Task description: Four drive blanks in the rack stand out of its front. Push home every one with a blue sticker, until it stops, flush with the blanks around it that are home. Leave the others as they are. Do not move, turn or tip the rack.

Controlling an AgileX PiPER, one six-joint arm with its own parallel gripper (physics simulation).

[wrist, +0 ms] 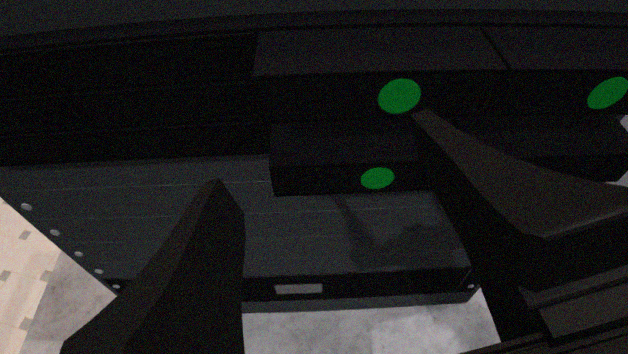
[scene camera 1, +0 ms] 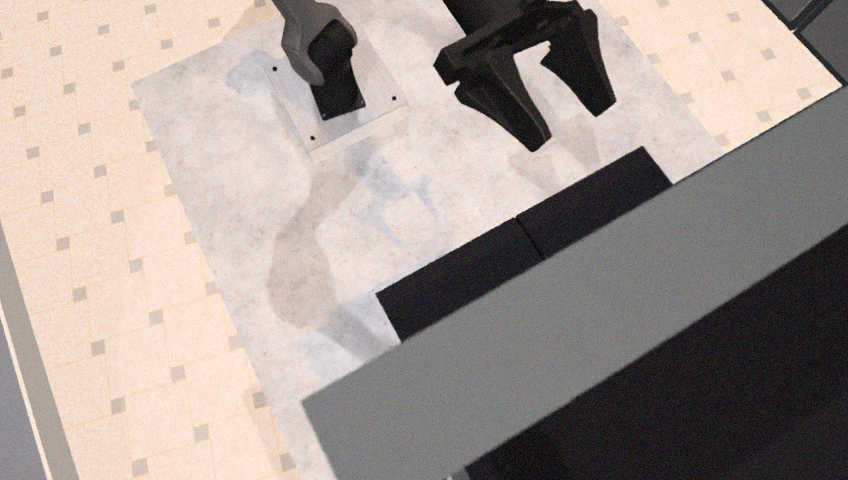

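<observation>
The rack (scene camera 1: 535, 333) (wrist: 125, 215) shows its grey top in the scene view and its dark front in the wrist view. Two upper blanks stand out side by side: one (scene camera 1: 595, 202) (wrist: 375, 50) at the left in the wrist view, the other (scene camera 1: 464, 279) (wrist: 565, 47) at the right; both carry green stickers. Below, a lower-left blank (wrist: 320, 150) also stands out and has a green sticker. A lower-right blank (wrist: 590, 132) stands out partly behind my finger; its sticker is hidden. No blue sticker shows. My gripper (scene camera 1: 571, 129) (wrist: 319, 167) is open and empty, in front of the blanks.
The arm's base plate (scene camera 1: 380, 65) stands on the mottled pale surface (scene camera 1: 208, 237), in front of the rack. A tiled floor (scene camera 1: 130, 321) lies around it. A small pale label (wrist: 298, 288) is low on the rack front. A dark object (scene camera 1: 827, 35) is at the upper right.
</observation>
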